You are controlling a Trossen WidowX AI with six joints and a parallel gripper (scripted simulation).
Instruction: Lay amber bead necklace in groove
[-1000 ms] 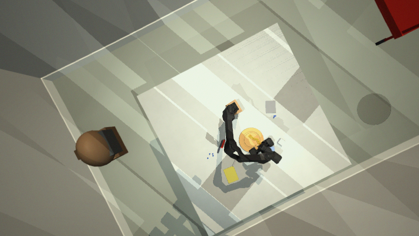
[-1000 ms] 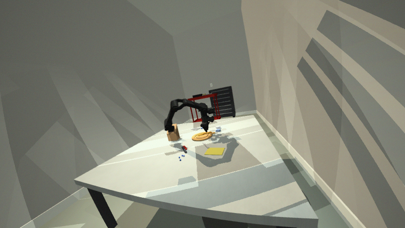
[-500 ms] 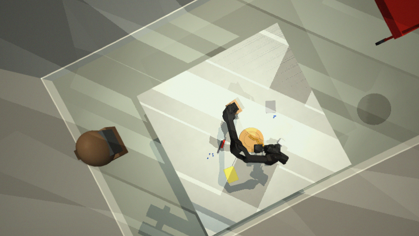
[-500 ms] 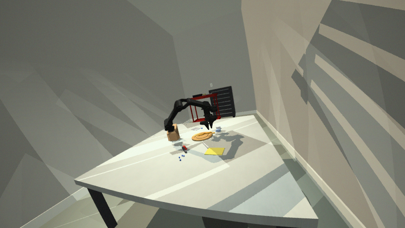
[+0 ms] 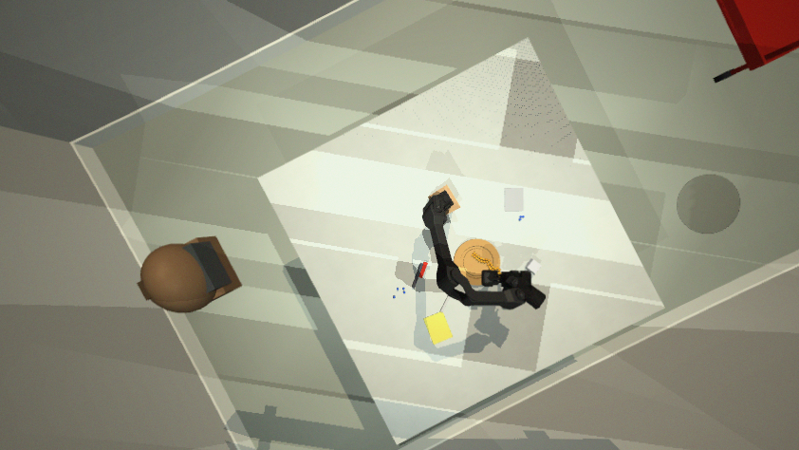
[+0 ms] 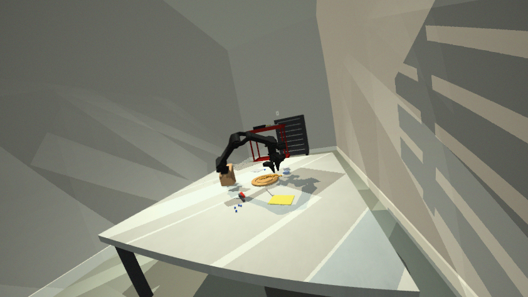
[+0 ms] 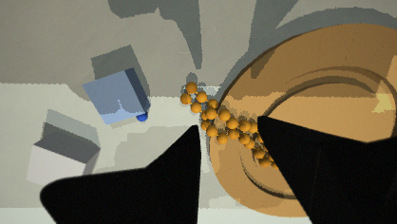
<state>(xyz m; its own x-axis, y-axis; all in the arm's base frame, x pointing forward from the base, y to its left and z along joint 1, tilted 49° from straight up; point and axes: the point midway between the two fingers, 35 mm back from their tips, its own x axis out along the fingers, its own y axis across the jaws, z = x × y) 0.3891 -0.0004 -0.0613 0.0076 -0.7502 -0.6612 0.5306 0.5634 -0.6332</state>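
My gripper tip is 80 mm past the round bead board, 50 mm to the left of it and 40 mm above it. The rest, counted from my gripper tip: light blue cube: 70 mm ahead, 60 mm to the left, 30 mm below; then red-handled tool: 170 mm behind, 280 mm to the right, 40 mm below; then white cube: 60 mm ahead, 150 mm to the left, 30 mm below.
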